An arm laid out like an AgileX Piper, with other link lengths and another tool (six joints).
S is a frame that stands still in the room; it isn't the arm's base.
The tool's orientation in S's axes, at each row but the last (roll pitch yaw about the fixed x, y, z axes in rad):
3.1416 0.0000 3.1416
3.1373 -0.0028 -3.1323
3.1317 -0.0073 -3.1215
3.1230 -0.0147 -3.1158
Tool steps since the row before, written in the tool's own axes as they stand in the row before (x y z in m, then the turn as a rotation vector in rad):
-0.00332 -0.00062 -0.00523 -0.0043 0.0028 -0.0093
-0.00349 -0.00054 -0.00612 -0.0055 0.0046 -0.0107
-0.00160 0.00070 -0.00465 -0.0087 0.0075 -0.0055
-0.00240 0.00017 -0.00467 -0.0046 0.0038 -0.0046
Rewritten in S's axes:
0.00332 -0.00062 0.00523 0.0043 0.0028 0.0093
0.00351 -0.00053 0.00611 0.0055 0.0046 0.0107
0.00162 0.00069 0.00464 0.0086 0.0076 0.0055
0.00247 0.00015 0.00464 0.0046 0.0038 0.0046

